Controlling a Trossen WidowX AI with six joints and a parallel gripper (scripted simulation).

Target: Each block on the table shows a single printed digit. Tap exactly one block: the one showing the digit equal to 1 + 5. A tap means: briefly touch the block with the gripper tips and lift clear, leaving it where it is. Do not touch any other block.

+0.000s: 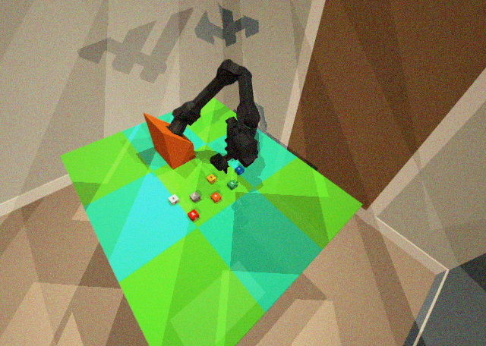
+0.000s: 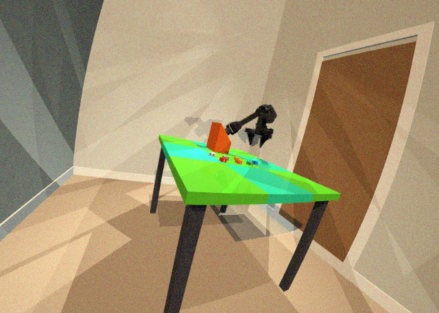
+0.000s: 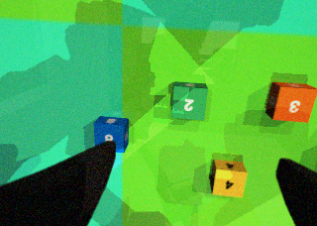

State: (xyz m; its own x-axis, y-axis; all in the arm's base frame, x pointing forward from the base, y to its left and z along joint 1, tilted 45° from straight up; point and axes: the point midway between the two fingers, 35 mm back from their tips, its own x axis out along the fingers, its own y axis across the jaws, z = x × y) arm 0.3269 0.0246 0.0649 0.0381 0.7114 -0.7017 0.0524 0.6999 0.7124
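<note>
Now: the red block 210 mm to the right of my gripper tip and 110 mm below it. Round my gripper tip: green block 110 mm below, 10 mm behind; blue block 110 mm below, 80 mm to the left, 50 mm behind; orange block 110 mm below, 100 mm to the right.
</note>
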